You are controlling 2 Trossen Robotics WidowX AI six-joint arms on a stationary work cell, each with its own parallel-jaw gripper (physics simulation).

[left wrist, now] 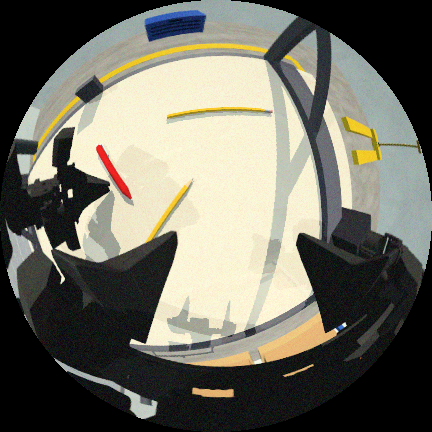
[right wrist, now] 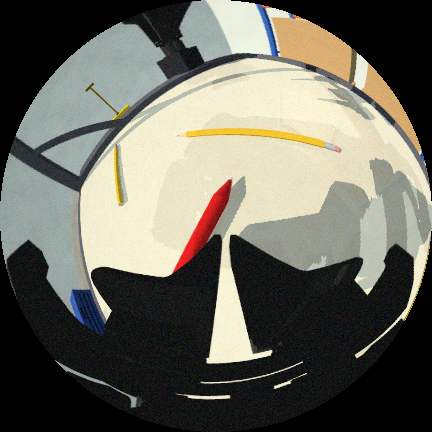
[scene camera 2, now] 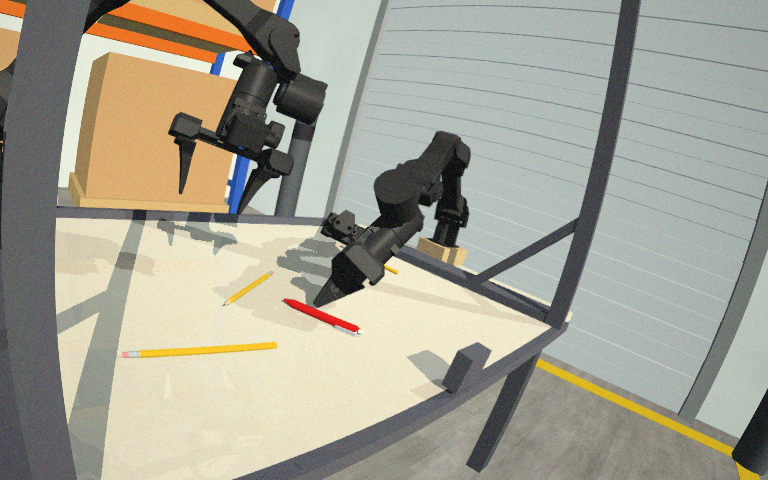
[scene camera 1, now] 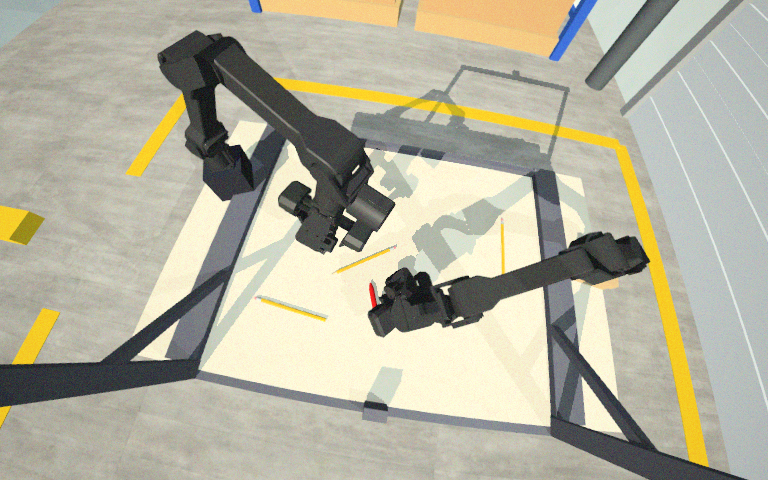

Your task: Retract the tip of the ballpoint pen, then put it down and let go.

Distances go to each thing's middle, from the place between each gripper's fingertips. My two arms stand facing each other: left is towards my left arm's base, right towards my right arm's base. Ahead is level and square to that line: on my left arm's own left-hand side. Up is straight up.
Labels:
Right now the red ballpoint pen [scene camera 2: 339,324] is 3 cm behind my right hand and 1 cm to the left of it. From my right hand the other things lie so: tan block [scene camera 2: 454,256] 22 cm ahead, 58 cm to the right, 1 cm above; then short yellow pencil [right wrist: 212,131] 9 cm ahead, 7 cm to the left, 1 cm below; then small grey block [scene camera 2: 469,361] 24 cm behind, 4 cm to the right, 2 cm above.
The short yellow pencil lies 13 cm below my left hand, 9 cm to the right of it and 1 cm ahead of it. Round my left hand: red ballpoint pen: 15 cm to the right, 12 cm below, 11 cm behind; then tan block: 74 cm to the right, 14 cm ahead, 11 cm below; then small grey block: 32 cm behind, 20 cm to the right, 10 cm below.

